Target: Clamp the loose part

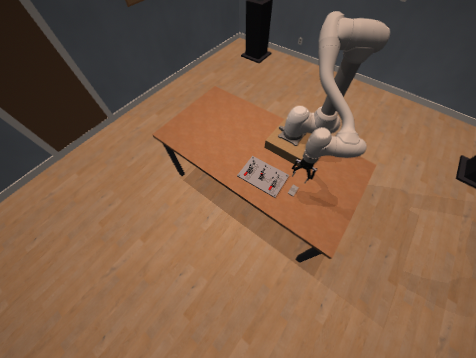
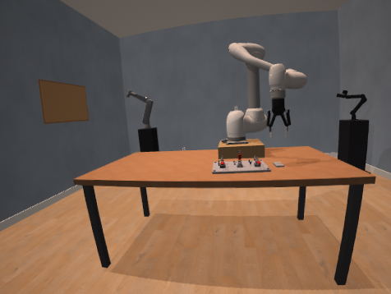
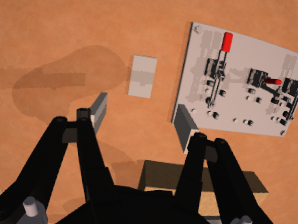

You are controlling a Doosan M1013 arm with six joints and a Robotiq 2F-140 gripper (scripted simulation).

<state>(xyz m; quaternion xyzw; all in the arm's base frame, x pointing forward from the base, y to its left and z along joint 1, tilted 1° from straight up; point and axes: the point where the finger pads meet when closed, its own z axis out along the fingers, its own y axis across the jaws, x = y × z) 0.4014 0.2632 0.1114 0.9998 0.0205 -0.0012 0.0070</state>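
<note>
Right now my hand is 21 cm above the loose part. From my hand the other things lie so: fixture (26 cm to the right, 21 cm below, 3 cm ahead).
</note>
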